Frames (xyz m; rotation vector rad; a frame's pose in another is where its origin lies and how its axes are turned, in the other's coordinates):
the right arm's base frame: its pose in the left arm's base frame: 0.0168 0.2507 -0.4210 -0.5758 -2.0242 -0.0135
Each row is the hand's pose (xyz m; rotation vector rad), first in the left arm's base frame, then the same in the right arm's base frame.
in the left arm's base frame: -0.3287 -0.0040 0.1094 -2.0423 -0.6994 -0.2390
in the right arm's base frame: 0.4776 -0.4850 -0.0470 -0.8603 0.6016 1.3124
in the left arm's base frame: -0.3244 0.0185 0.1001 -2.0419 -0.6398 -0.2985
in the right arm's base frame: 0.4770 -0.4612 -0.0403 -0.9121 0.6551 1.3096
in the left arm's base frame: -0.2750 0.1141 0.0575 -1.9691 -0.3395 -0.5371
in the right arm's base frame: 0.4595 -0.3469 -0.0360 -1.1039 0.9528 1.2743
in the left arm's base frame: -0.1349 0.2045 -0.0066 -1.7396 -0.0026 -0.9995
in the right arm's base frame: 0.3862 -0.1958 -0.0969 -1.4519 1.3499 1.0051
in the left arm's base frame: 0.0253 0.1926 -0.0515 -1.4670 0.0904 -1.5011
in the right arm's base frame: 0.2808 -0.1317 -0.2092 -1.8028 1.4876 0.5420
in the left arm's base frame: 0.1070 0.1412 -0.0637 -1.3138 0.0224 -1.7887
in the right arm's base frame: 0.2182 -0.1416 -0.2830 -1.9754 1.4158 0.2334
